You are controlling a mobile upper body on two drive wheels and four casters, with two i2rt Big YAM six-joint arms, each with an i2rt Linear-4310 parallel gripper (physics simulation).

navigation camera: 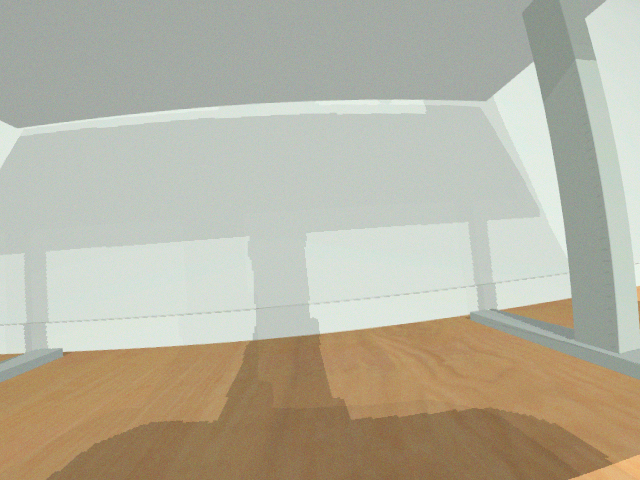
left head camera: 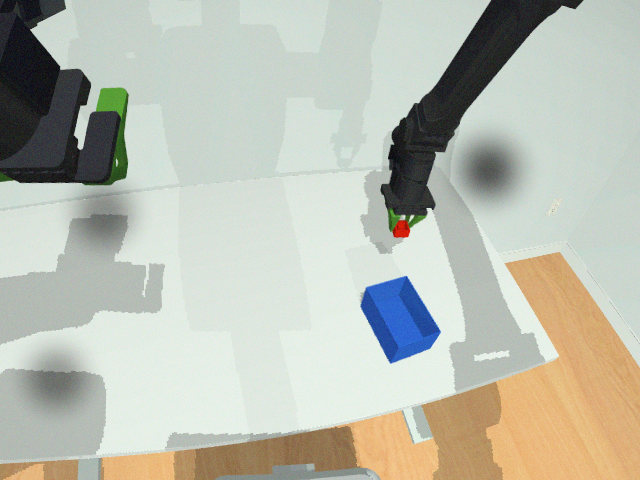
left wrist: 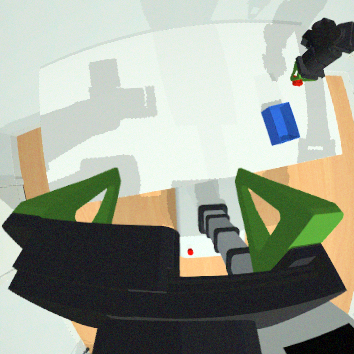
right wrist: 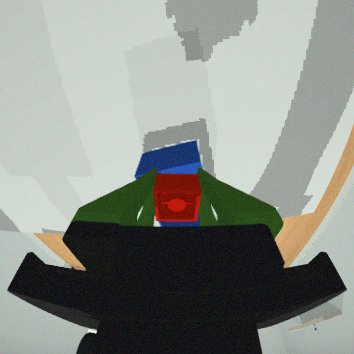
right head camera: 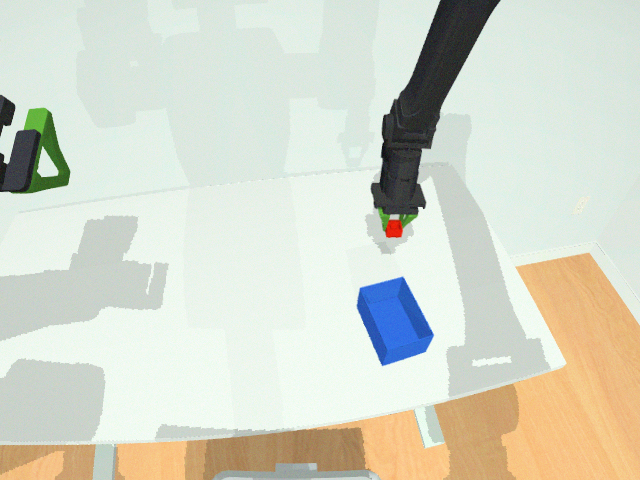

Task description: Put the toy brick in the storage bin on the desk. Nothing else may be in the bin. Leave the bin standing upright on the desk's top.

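Places are measured from the left arm's base along level axes (x ahead, y left, z up), in metres.
Pixels of known places: left gripper, fingertip midpoint: (left head camera: 74, 170) (left wrist: 177, 173) (right head camera: 28, 179); right gripper, fingertip midpoint: (left head camera: 397, 229) (left wrist: 293, 79) (right wrist: 176, 174) (right head camera: 391, 229).
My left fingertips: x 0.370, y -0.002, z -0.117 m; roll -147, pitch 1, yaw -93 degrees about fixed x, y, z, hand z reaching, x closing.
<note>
Ahead of a thing's pixels: the offset from my left fingertips to its top centre. Level surfaces: height alone.
The red toy brick {0.308 m ahead, 0.446 m right, 0.374 m down} (left head camera: 401, 229) (right head camera: 393, 228) (left wrist: 297, 83) (right wrist: 177, 198) is held between the green fingers of my right gripper (left head camera: 403, 225) (right head camera: 395, 224) (right wrist: 176, 174). It is above the desk, beyond the bin in the head views. The blue storage bin {0.179 m ahead, 0.451 m right, 0.498 m down} (left head camera: 400, 317) (right head camera: 394, 320) (left wrist: 281, 123) (right wrist: 170, 157) stands upright and empty on the white desk {0.573 m down} (left head camera: 330, 382) (right head camera: 320, 382) (left wrist: 175, 100). In the right wrist view the brick and fingers hide much of the bin. My left gripper (left wrist: 177, 173) is open and empty, at the left in the head views.
The desk's right edge and the wooden floor {1.293 m down} (left head camera: 584, 330) (right head camera: 594, 330) lie right of the bin. A wall rises behind the desk. Desk legs (left head camera: 417, 424) (navigation camera: 589, 206) stand below. Shadows of the arms fall on the desk top.
</note>
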